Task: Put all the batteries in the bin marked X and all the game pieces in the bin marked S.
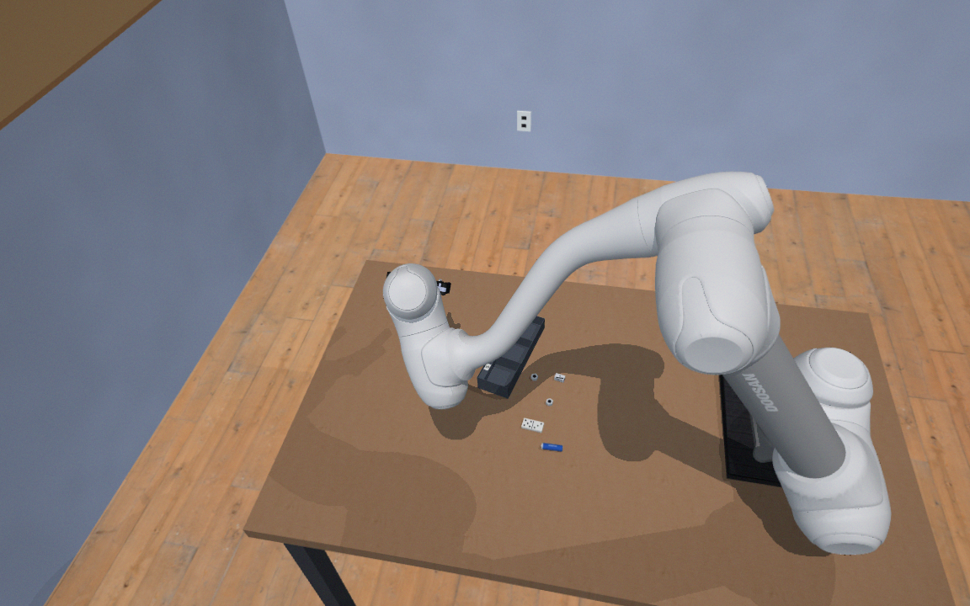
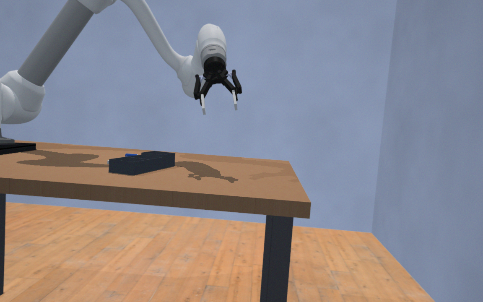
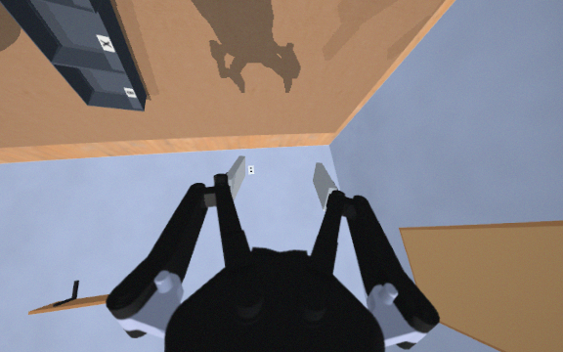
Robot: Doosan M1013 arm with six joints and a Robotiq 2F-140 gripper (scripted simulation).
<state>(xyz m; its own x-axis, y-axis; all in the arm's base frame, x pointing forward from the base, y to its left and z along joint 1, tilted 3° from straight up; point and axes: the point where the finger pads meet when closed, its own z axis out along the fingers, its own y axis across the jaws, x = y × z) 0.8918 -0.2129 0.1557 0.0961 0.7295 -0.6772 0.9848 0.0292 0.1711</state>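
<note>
My gripper is now 23 cm past the dark three-part bin, 20 cm above it and 4 cm to the right of it. From my hand the other things lie so: blue battery: 35 cm behind, 30 cm to the left, 22 cm below; white domino: 30 cm behind, 24 cm to the left, 22 cm below.
</note>
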